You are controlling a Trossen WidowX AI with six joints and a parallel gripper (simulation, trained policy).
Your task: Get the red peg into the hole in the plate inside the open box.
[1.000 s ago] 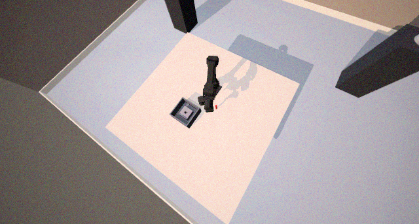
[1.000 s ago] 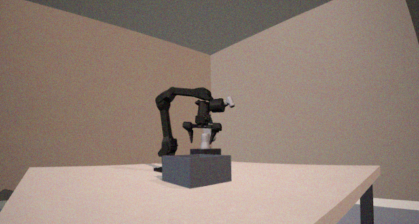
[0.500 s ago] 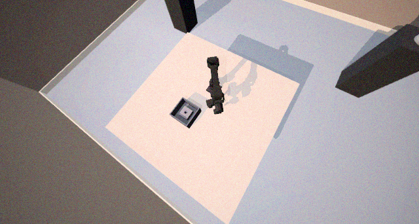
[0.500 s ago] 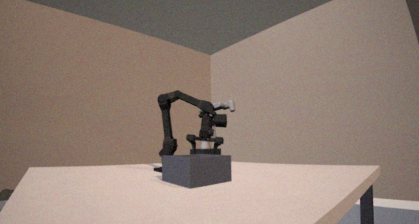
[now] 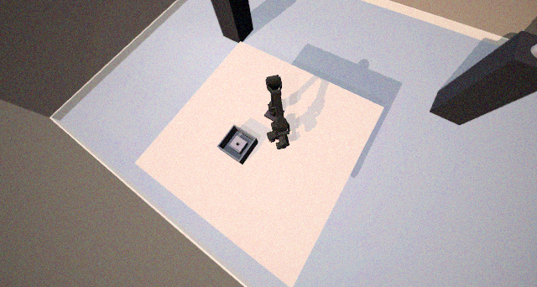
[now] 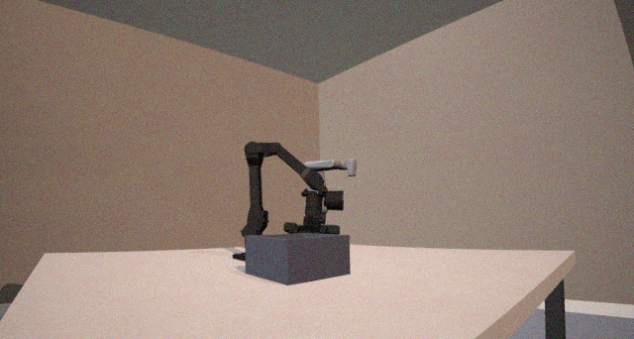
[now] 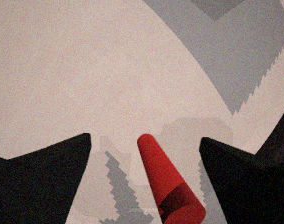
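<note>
Now: gripper tip 2 cm below the red peg and 1 cm past it. The rest, counted from my gripper tip: grey plate 19 cm to the right, 18 cm ahead, 3 cm above; dark grey box 19 cm to the right, 18 cm ahead, 1 cm above.
</note>
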